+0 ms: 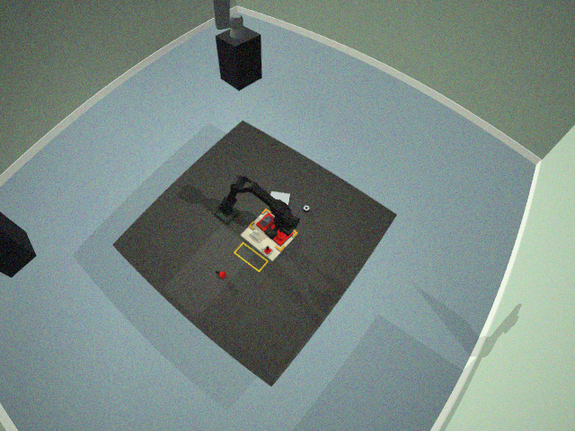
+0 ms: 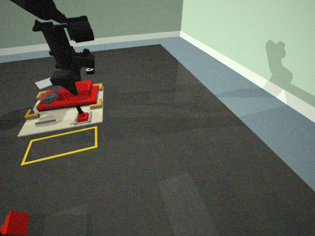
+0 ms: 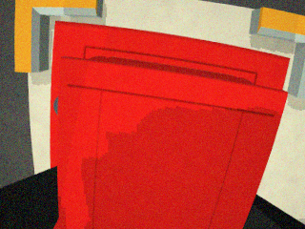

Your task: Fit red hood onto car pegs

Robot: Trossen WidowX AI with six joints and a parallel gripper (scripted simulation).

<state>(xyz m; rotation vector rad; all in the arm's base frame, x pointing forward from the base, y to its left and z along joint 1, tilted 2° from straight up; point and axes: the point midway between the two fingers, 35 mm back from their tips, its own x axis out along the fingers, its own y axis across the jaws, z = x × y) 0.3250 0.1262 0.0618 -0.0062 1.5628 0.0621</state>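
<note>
Now: the grey engine block 20 mm below my gripper tip. Also, from my gripper tip: cream jig plate (40 mm behind, 30 mm to the right, 30 mm below); then stand (30 mm ahead, 130 mm to the right, 10 mm below); then red hood (10 mm above).
</note>
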